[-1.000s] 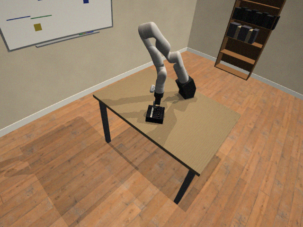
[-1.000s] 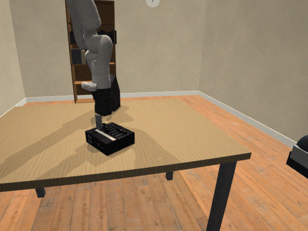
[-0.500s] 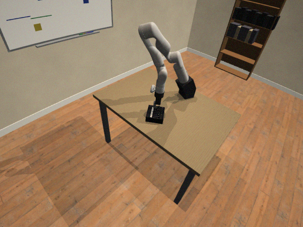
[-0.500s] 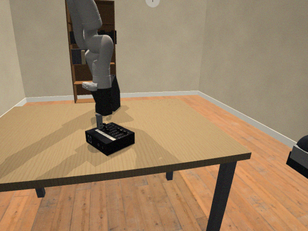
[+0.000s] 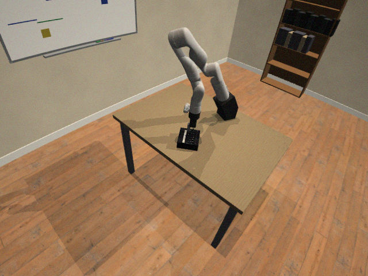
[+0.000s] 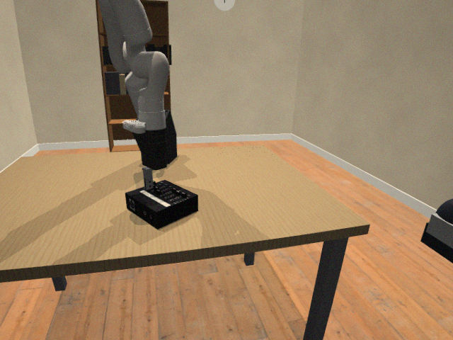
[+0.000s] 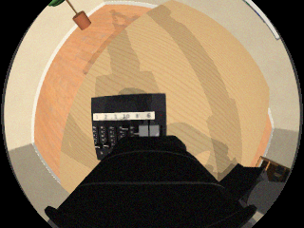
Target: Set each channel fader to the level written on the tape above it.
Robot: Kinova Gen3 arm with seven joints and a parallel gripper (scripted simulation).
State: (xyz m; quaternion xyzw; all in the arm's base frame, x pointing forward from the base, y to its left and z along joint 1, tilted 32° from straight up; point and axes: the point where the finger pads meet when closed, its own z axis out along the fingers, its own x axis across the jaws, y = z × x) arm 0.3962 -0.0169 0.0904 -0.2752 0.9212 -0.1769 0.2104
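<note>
My hand is 10 mm past the fader, 10 mm to the right of it and 10 mm above it.
</note>
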